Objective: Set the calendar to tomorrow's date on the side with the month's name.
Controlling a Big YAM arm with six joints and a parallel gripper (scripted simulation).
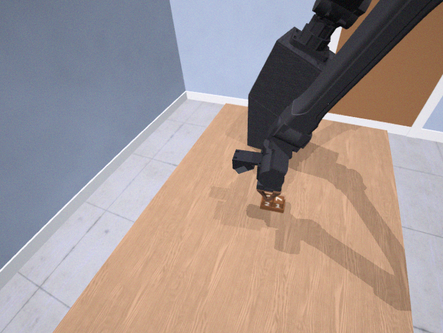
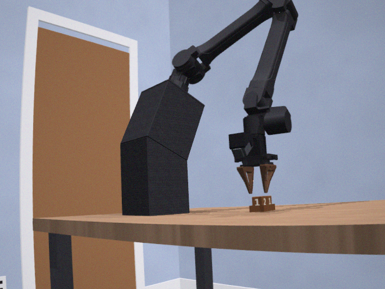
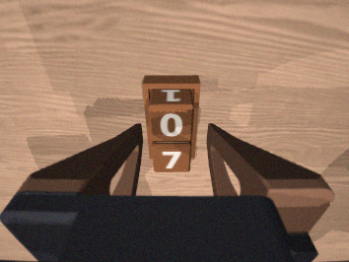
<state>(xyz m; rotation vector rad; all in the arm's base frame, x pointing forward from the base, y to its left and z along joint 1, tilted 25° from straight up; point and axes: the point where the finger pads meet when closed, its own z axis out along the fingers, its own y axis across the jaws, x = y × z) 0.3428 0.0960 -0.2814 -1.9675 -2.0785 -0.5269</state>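
The brown tray lies 5 cm below my hand and 2 cm to the left of it.
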